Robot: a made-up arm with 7 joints.
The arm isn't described. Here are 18 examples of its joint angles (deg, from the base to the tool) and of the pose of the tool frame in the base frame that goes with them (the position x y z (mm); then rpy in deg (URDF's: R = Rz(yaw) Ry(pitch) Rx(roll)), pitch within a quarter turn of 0, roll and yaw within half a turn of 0).
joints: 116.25 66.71 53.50 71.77 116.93 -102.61 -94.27
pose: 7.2 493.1 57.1 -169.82 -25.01 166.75
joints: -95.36 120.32 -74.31 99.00 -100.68 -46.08 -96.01
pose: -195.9 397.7 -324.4 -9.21 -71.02 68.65
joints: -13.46 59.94 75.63 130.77 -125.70 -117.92 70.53
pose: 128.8 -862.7 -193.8 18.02 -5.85 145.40
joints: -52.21 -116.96 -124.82 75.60 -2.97 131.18 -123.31
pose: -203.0 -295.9 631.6 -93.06 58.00 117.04
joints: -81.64 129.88 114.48 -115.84 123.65 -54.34 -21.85
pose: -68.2 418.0 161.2 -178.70 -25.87 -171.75
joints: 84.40 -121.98 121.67 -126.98 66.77 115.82 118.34
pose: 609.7 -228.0 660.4 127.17 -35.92 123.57
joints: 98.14 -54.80 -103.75 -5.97 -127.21 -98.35 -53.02
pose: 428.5 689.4 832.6 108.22 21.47 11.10
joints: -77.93 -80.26 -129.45 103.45 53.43 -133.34 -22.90
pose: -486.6 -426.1 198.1 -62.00 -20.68 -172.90
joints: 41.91 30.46 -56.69 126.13 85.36 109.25 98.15
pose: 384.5 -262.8 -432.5 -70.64 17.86 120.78
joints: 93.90 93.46 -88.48 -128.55 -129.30 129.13 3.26
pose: 738.1 81.4 -452.3 -146.44 -39.02 46.48
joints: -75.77 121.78 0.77 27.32 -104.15 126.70 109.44
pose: 462.8 29.8 -267.1 148.06 -59.41 109.90
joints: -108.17 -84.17 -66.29 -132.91 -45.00 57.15 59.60
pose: -726.8 -137.5 938.2 37.60 -49.07 52.88
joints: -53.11 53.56 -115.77 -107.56 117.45 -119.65 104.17
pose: 44.6 100.9 214.0 -161.36 53.02 -160.06
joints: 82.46 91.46 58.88 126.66 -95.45 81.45 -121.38
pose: 121.6 351.9 -371.2 -169.98 -5.57 -135.30
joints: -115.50 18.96 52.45 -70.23 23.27 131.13 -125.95
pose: -248.0 -367.5 -133.8 -126.42 -60.11 71.27
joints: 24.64 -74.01 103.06 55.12 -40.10 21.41 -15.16
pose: 252.3 -174.0 541.2 -92.96 -38.12 -68.52
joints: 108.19 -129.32 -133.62 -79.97 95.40 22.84 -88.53
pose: 380.8 -93.4 279.1 -55.26 -72.15 -48.52
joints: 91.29 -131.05 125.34 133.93 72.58 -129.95 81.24
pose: 192.1 -491.7 -55.7 -38.20 -37.77 -157.33
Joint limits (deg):
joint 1: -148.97..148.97
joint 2: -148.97..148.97
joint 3: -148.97..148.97
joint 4: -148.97..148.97
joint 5: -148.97..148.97
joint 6: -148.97..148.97
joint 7: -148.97..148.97
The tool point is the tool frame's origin. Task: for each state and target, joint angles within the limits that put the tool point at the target. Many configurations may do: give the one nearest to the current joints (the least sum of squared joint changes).
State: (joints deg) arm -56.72 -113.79 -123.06 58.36 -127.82 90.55 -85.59
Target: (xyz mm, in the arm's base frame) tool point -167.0 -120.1 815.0
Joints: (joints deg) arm -44.24 -101.50 -123.38 55.51 -119.97 78.56 -66.69
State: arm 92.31 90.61 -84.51 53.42 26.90 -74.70 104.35
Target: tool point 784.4 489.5 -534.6
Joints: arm 75.34 57.46 -95.40 50.04 14.04 -85.06 92.90
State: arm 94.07 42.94 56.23 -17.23 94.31 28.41 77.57
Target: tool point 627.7 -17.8 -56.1
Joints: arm 63.17 42.31 38.37 -33.16 105.56 35.49 87.35
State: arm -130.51 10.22 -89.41 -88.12 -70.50 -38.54 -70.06
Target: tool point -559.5 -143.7 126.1
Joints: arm -148.97 37.10 -79.71 -82.56 -63.64 -20.48 -55.26
